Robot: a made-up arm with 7 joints.
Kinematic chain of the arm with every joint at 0, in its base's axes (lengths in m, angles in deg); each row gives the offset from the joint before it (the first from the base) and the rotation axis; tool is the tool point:
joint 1: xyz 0 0 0.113 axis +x
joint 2: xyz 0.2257 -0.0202 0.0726 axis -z
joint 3: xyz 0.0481 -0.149 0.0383 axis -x
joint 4: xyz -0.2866 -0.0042 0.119 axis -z
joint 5: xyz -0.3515 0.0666 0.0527 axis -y
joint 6: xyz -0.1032 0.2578 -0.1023 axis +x
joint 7: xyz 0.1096 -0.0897 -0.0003 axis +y
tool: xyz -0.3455 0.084 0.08
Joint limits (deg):
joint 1: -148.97..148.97
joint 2: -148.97..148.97
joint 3: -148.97..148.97
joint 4: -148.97..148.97
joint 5: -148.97..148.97
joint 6: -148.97..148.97
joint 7: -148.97..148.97
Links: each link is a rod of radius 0.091 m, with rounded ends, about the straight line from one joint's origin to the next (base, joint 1, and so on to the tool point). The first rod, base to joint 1, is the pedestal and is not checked.
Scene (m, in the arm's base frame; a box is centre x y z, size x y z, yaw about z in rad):
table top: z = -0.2
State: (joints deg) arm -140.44 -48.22 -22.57 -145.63 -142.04 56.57 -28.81
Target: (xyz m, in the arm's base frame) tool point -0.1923 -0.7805 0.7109
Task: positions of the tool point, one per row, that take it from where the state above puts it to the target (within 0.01 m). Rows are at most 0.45 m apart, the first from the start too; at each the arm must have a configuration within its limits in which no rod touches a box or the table.
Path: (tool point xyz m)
1: 0.5259 0.7706 0.6162
2: 0.4371 0.5626 0.9171
3: 0.3113 0.2371 1.1136
4: 0.1559 -0.1496 1.1517
5: -0.0173 -0.5173 1.0101
6: -0.1924 -0.7804 0.7110

